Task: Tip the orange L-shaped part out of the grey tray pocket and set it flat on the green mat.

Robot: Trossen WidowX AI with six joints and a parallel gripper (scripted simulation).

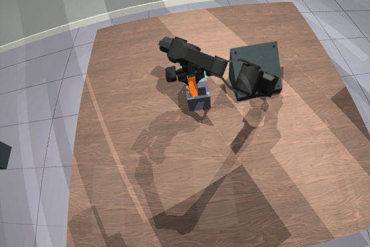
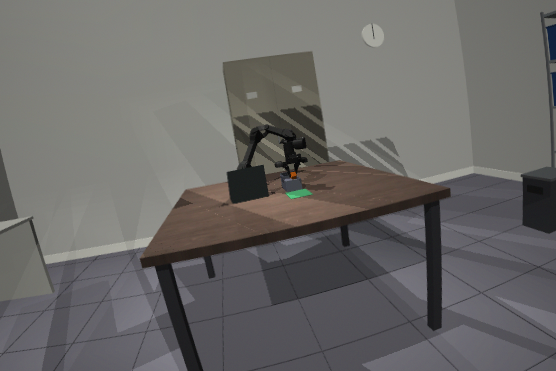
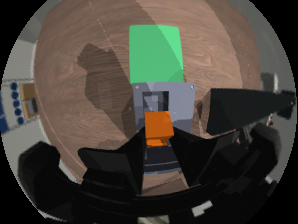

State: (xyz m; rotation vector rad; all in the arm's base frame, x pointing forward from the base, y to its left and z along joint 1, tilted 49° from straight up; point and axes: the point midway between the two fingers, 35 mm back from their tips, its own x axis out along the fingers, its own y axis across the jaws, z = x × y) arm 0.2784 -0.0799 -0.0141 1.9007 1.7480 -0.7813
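Now: gripper tip 30 mm past the green mat, 140 mm to the left of it and 80 mm above it. The rest, counted from my gripper tip: orange L-shaped part: 10 mm behind, 40 mm to the left, 30 mm below.
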